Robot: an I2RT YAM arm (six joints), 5 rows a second.
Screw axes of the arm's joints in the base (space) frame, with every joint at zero. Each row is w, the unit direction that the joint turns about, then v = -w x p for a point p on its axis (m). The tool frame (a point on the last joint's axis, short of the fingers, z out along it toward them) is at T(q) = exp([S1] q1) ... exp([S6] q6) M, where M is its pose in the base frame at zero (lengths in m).
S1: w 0 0 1 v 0 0 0
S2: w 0 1 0 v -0.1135 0 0.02
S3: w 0 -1 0 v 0.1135 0 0.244
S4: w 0 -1 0 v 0.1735 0 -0.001
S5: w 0 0 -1 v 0 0.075 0
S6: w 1 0 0 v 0 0.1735 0
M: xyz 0.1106 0 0.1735 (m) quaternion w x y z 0.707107 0 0.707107 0
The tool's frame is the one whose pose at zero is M.
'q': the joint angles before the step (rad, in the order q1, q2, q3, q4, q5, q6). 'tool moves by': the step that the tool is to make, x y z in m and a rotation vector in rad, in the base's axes. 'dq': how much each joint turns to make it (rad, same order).
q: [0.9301, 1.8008, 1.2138, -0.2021, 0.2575, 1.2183]
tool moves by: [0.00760, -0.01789, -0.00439, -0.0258, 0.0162, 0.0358]
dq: [-0.0488, -0.0252, -0.0434, 0.0025, -0.0569, -0.0644]
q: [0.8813, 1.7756, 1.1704, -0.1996, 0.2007, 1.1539]
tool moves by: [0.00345, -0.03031, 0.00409, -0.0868, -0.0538, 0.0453]
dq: [-0.0605, -0.0782, -0.0749, -0.0040, -0.0029, -0.1469]
